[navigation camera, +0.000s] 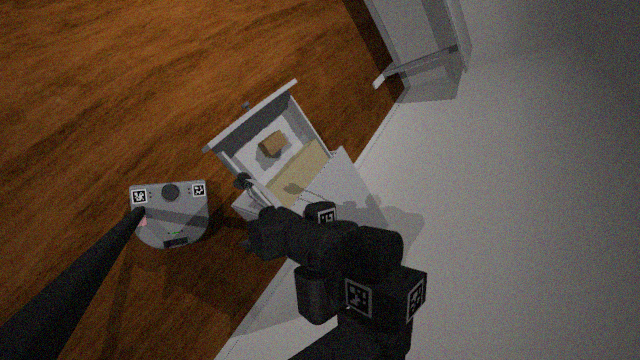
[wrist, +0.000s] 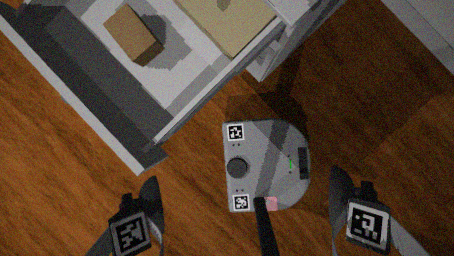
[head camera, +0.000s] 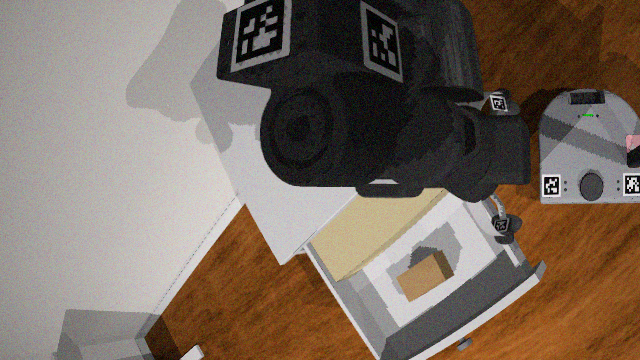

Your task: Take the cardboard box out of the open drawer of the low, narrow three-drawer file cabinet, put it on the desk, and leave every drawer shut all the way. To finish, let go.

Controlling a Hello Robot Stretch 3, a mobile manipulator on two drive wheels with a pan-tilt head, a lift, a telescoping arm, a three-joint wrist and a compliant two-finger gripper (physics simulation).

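The brown cardboard box point(head camera: 422, 280) point(navigation camera: 272, 143) point(wrist: 131, 35) lies in the open drawer point(head camera: 460, 302) point(navigation camera: 260, 120) point(wrist: 90, 75) of the low white file cabinet point(head camera: 295, 215) point(navigation camera: 345, 185), in front of a yellowish panel. The fronts of the other drawers are hidden. My gripper point(head camera: 500, 165) point(navigation camera: 245, 212) point(wrist: 243, 190) is open and empty. It points down beside the drawer, on the side towards my base; in the head view one finger overlaps the drawer's side wall. A grey piece with a white foot, perhaps part of the desk point(head camera: 100, 325) point(navigation camera: 415, 30), stands by the wall.
My base point(head camera: 570, 165) point(navigation camera: 172, 215) point(wrist: 265, 150) stands on the wooden floor beside the drawer. My dark wrist point(head camera: 350, 125) hangs over the cabinet and hides part of its top. My mast point(navigation camera: 75, 285) crosses the lower left of the navigation view. A pale wall runs behind the cabinet.
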